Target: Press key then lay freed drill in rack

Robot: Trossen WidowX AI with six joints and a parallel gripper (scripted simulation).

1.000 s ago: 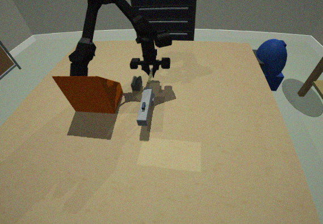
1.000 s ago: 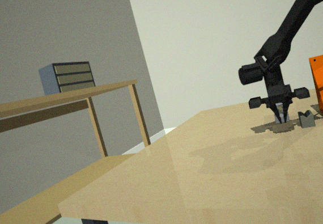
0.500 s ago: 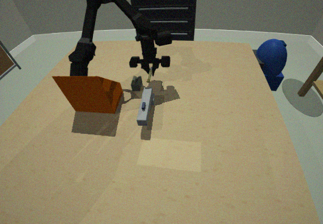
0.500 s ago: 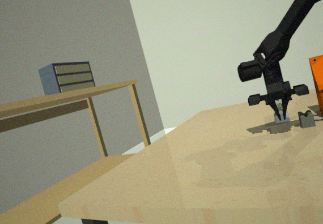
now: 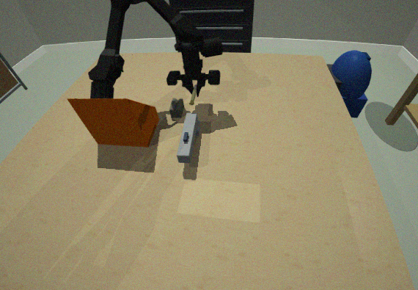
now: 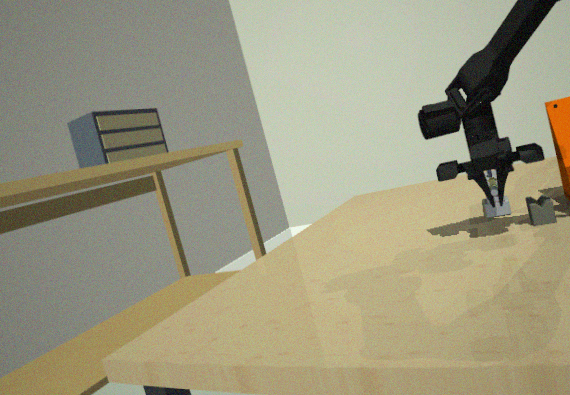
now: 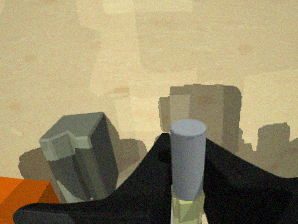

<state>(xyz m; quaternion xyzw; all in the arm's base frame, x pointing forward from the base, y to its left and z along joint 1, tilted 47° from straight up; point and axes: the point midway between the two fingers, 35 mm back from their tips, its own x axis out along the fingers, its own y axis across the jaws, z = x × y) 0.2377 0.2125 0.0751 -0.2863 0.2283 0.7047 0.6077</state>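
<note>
My gripper tip is now 4 cm to the left of the drill and 3 cm below it. Round my gripper tip: dark blue key: 3 cm ahead, 23 cm to the right; rack: 7 cm behind, 4 cm to the right, 3 cm below; long light grey block: 3 cm ahead, 20 cm to the right.
</note>
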